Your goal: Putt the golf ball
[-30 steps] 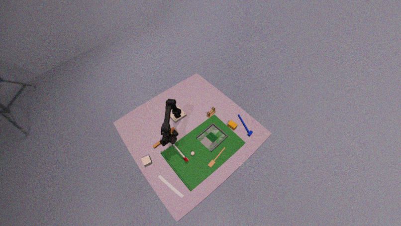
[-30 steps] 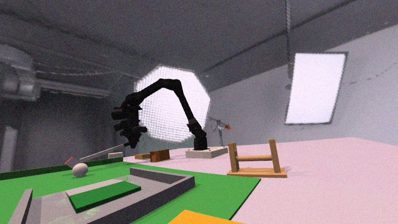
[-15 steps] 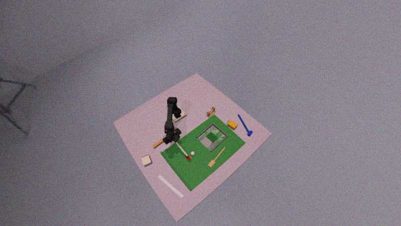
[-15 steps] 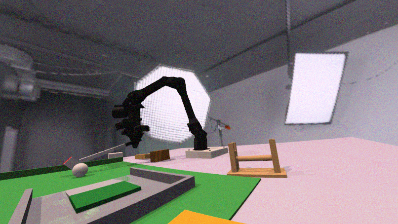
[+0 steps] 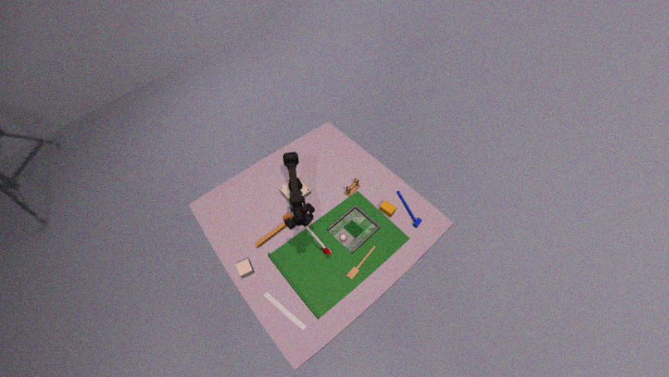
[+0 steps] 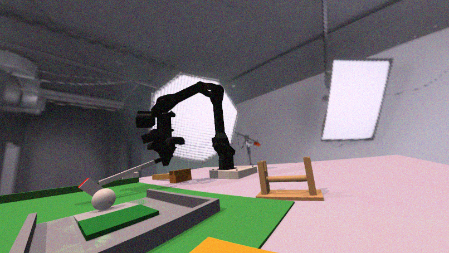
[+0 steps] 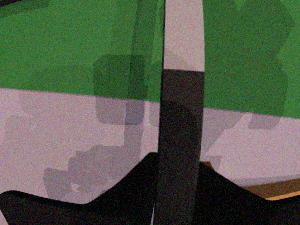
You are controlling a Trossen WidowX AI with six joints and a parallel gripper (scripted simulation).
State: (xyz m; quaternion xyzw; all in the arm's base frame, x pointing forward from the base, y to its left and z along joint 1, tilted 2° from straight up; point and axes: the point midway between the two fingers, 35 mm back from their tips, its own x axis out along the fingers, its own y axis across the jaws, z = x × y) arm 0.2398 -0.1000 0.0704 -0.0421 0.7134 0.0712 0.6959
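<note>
Now: the red putter 11 cm ahead of my gripper tip, 2 cm to the left of it and 1 cm below it. The rest, counted from my gripper tip: white golf ball 21 cm ahead, 16 cm to the left, 5 cm below; wooden paddle 40 cm ahead, 15 cm to the left, 7 cm below; green turf 24 cm ahead, 12 cm to the left, 8 cm below.
</note>
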